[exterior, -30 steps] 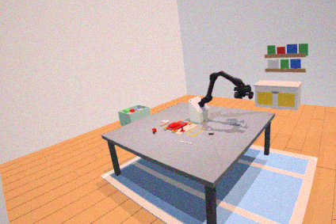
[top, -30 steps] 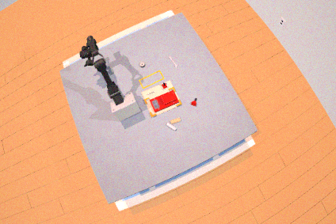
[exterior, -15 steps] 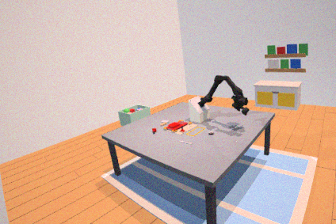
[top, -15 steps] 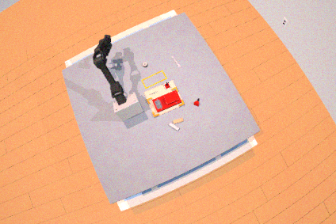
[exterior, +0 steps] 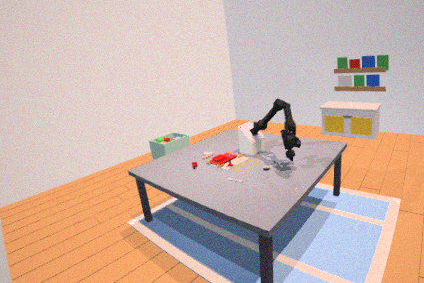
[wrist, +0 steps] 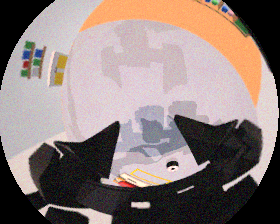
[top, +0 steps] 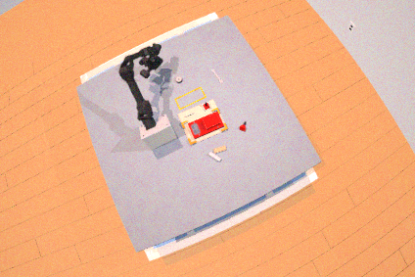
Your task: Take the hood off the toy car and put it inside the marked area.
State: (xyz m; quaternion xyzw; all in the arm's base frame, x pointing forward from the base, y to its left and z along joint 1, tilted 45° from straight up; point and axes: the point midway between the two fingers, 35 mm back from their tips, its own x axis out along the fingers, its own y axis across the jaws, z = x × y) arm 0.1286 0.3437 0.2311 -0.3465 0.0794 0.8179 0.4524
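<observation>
Right now my gripper tip is 490 mm to the left of the red hood, 230 mm short of it and 10 mm above it. Round my gripper tip: thin white stick: 400 mm ahead, 200 mm to the right, 50 mm below.
</observation>
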